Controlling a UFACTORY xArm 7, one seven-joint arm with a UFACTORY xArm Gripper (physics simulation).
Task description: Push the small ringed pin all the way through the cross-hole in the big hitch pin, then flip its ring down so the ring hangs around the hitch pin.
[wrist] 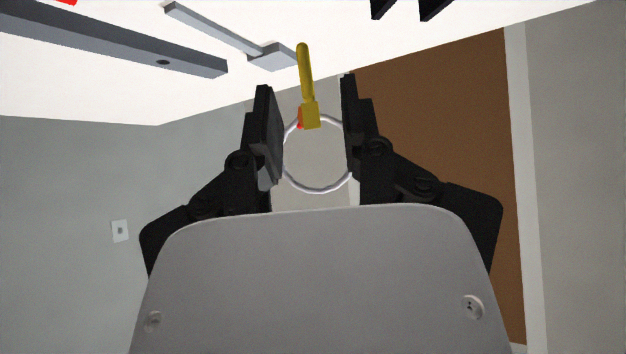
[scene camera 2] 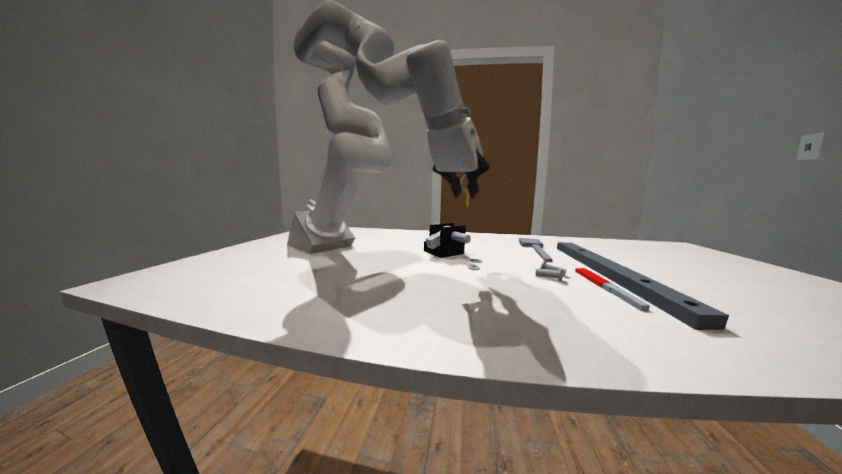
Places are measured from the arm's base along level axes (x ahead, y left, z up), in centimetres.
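Where they show: gripper, fingertip midpoint: [wrist: 309, 101] [scene camera 2: 466, 194]; arm's base, link origin: [scene camera 2: 325, 224].
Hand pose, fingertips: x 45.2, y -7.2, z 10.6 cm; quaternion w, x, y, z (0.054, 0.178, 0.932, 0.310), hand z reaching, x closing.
Observation:
Each offset is from my fingertips to the top centre of the thing. "spot": to the spot under its first point. Level surfaces: height alone.
My gripper [scene camera 2: 465, 194] [wrist: 309, 101] is shut on the ring of the small pin, high above the table. The silver ring {spot: dx +0.6, dy +1.0, dz +4.9 cm} [wrist: 317, 192] spans between the two fingers in the wrist view. The yellow pin {dx +0.3, dy +0.8, dz +5.1 cm} [scene camera 2: 467, 198] [wrist: 305, 75] sticks out past the fingertips, and in the scene view it points down. A small red part {spot: dx +0.6, dy +0.0, dz +0.8 cm} [wrist: 300, 118] sits beside its square head. The big grey hitch pin [scene camera 2: 459, 237] appears to lie in the black holder {spot: dx -5.5, dy +8.3, dz -15.4 cm} [scene camera 2: 446, 247] on the table, below and a little left of the gripper. Its cross-hole cannot be made out.
Two small rings {dx +2.7, dy +0.6, dz -18.0 cm} [scene camera 2: 473, 267] lie right of the holder. Farther right are a hammer-like grey tool {dx +22.4, dy +24.0, dz -16.6 cm} [scene camera 2: 542, 253] [wrist: 215, 29], a grey cylindrical part {dx +19.8, dy -2.3, dz -15.5 cm} [scene camera 2: 549, 273], a red-handled tool {dx +31.1, dy -5.5, dz -17.2 cm} [scene camera 2: 593, 277] and a long dark bar {dx +36.4, dy +4.5, dz -15.8 cm} [scene camera 2: 624, 276] [wrist: 110, 42] with holes. The table {dz -18.3 cm} [scene camera 2: 206, 300] ends behind the holder.

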